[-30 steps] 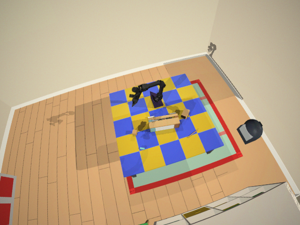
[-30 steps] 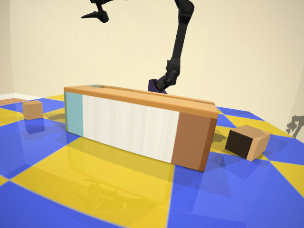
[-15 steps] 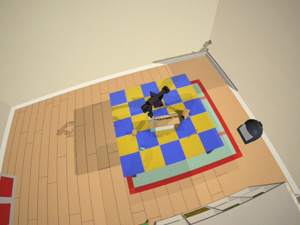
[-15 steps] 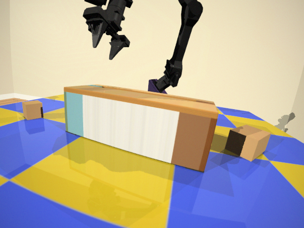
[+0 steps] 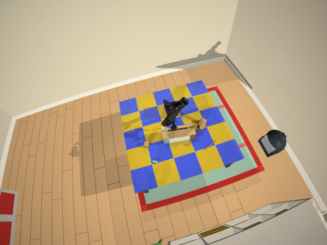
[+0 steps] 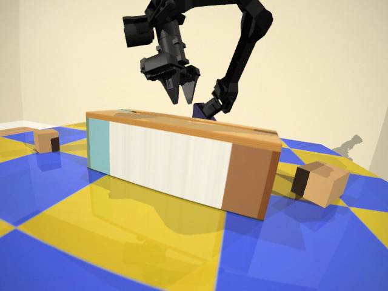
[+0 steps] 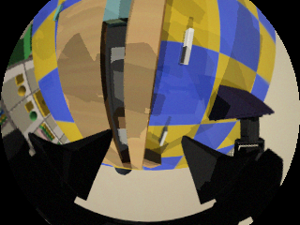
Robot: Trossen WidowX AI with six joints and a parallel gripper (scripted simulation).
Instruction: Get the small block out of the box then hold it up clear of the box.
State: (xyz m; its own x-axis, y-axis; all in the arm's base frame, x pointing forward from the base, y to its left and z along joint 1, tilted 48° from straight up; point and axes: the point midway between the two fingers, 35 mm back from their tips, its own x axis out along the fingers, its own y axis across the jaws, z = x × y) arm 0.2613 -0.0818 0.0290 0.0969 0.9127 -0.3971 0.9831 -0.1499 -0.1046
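My gripper tip is 100 mm above the wooden box, 40 mm short of it and 20 mm to the right of it. The rest, counted from my gripper tip: thin stick 330 mm ahead, 320 mm to the left, 150 mm below; then cyan piece 350 mm to the right, 290 mm ahead, 150 mm below.
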